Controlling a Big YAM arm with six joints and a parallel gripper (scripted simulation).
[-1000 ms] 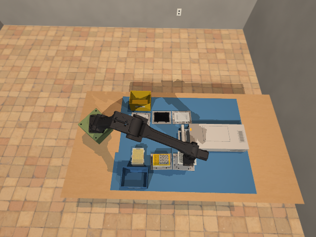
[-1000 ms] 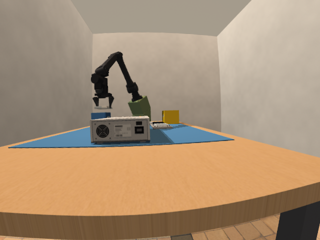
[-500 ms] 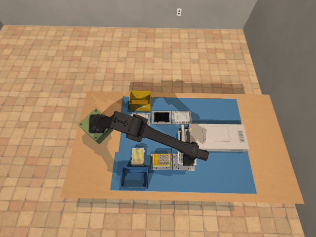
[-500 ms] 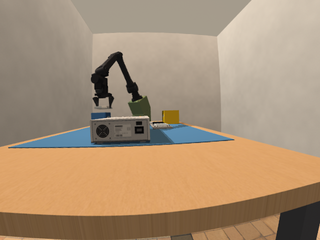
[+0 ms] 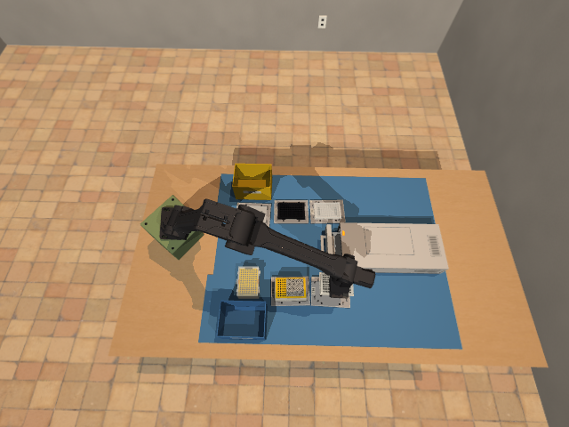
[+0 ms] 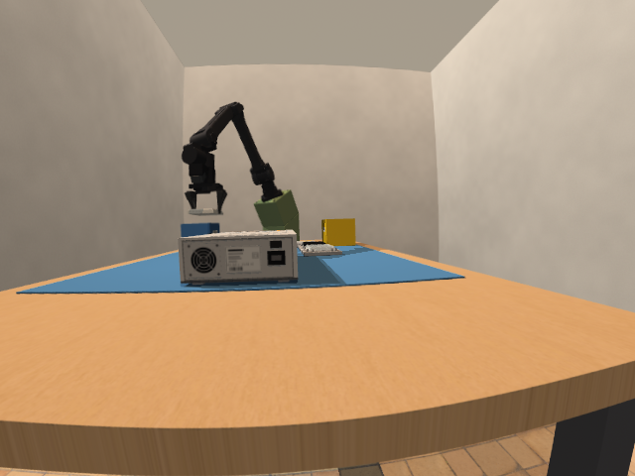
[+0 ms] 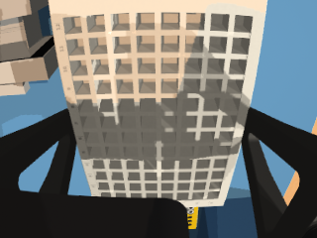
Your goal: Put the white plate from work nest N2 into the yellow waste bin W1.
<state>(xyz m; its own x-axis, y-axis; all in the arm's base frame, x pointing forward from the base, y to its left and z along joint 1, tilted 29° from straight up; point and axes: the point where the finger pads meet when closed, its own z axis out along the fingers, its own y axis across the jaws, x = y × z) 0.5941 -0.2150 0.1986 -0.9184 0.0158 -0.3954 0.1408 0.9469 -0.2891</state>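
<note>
My gripper is now 550 mm to the right of the yellow waste bin, 290 mm past it and 120 mm above it. From my hand the other things lie so: white plate right at my hand; then blue bin 370 mm behind, 120 mm below, 80 mm to the right; then instrument box 200 mm ahead, 160 mm to the left, 110 mm below.
</note>
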